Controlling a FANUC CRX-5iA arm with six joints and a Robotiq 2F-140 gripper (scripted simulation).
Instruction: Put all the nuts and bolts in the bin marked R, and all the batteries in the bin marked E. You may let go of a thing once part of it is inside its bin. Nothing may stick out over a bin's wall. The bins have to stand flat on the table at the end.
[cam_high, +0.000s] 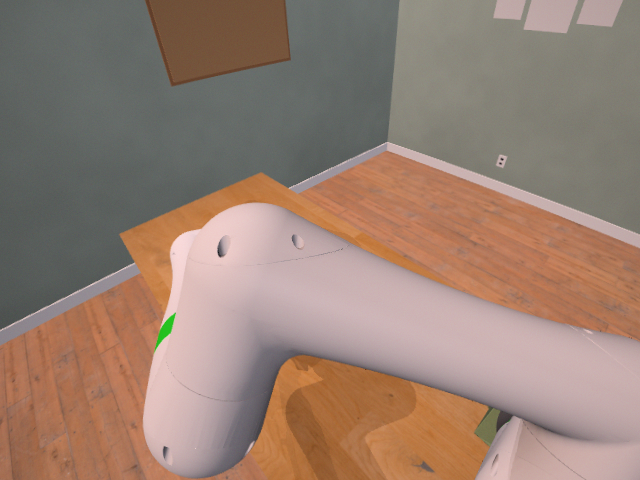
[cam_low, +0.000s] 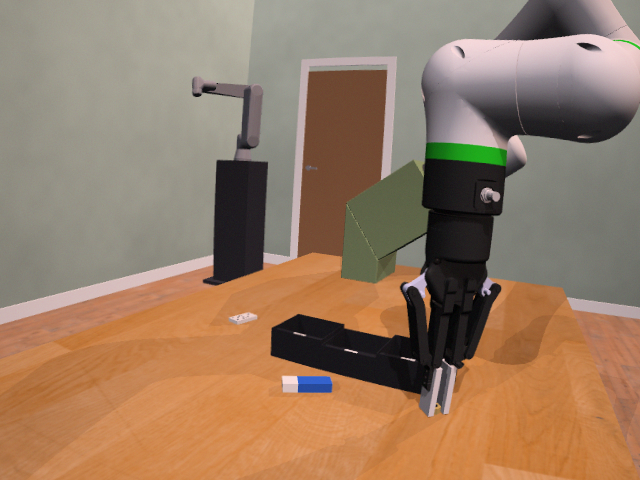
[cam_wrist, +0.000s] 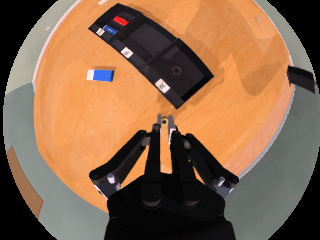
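Now: the black nut 90 mm behind my hand, 50 mm to the right of it and 20 mm below it. From my hand the other things lie so: blue-and-white eraser 170 mm to the right, 30 mm below, 10 mm ahead; then black three-compartment bin 130 mm to the right, 90 mm behind, 10 mm below; then brass nut 30 mm below.
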